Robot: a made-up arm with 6 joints. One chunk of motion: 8 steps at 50 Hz.
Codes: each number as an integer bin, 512 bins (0 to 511) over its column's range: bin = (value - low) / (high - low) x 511, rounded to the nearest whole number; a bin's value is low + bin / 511 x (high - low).
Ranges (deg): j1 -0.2..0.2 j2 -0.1..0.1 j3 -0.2..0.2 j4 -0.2..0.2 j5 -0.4..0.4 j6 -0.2..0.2
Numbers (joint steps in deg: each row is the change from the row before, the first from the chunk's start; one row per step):
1: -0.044 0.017 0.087 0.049 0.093 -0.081
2: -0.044 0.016 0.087 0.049 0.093 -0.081
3: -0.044 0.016 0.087 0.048 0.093 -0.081
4: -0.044 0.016 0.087 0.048 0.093 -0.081
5: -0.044 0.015 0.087 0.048 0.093 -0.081
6: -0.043 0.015 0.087 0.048 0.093 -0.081
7: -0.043 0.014 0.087 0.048 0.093 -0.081
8: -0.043 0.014 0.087 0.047 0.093 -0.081
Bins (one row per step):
1: 199 299 367 318 315 152
2: 199 296 367 318 315 152
3: 199 296 367 317 315 152
4: 199 296 367 317 315 152
5: 199 294 367 317 315 152
6: 201 294 367 317 315 152
7: 201 291 367 317 315 152
8: 201 291 367 316 315 152

